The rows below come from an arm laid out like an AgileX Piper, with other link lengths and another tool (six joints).
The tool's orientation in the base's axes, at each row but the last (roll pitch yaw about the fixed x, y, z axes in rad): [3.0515, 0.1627, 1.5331]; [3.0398, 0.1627, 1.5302]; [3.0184, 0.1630, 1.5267]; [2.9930, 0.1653, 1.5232]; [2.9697, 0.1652, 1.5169]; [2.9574, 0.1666, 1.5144]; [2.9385, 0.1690, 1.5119]
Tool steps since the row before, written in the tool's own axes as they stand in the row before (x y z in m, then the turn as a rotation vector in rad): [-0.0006, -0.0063, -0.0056, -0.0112, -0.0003, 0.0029]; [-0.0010, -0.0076, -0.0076, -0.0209, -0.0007, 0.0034]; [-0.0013, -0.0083, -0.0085, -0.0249, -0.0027, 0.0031]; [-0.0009, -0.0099, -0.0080, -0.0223, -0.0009, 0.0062]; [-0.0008, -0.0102, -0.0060, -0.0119, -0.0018, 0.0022]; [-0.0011, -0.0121, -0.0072, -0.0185, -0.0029, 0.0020]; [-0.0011, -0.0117, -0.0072, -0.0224, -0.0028, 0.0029]
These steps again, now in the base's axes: [-0.0068, 0.0005, 0.0050, -0.0005, -0.0115, -0.0011]; [-0.0083, 0.0005, 0.0069, -0.0012, -0.0212, 0.0000]; [-0.0093, 0.0003, 0.0075, -0.0034, -0.0250, 0.0007]; [-0.0110, 0.0007, 0.0065, -0.0011, -0.0230, -0.0025]; [-0.0111, 0.0005, 0.0042, -0.0020, -0.0121, -0.0005]; [-0.0132, 0.0005, 0.0050, -0.0035, -0.0185, 0.0006]; [-0.0129, 0.0005, 0.0048, -0.0035, -0.0225, 0.0004]
